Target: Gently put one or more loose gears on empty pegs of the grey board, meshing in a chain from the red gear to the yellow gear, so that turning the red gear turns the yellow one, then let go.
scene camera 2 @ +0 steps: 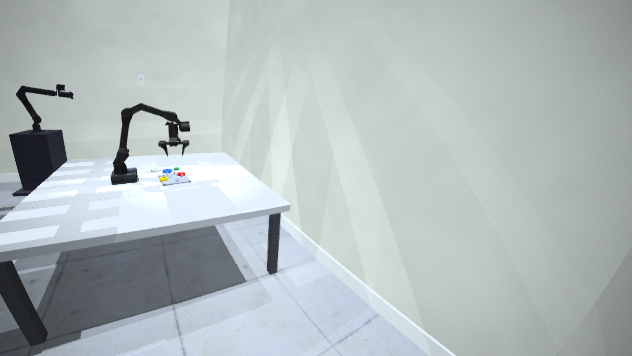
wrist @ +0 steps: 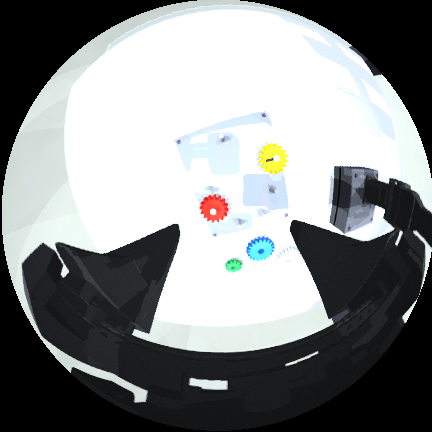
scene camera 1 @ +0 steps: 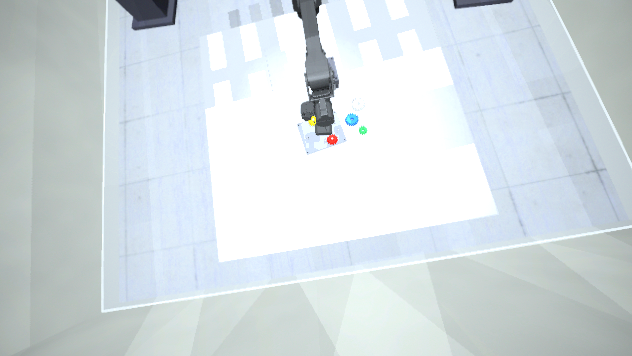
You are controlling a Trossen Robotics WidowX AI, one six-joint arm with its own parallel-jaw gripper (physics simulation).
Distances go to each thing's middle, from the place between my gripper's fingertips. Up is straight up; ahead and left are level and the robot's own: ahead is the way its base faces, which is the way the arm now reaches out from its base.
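Grey board [scene camera 1: 315,143]: my hand is 10 mm past it, 20 mm to the left of it and 140 mm above it.
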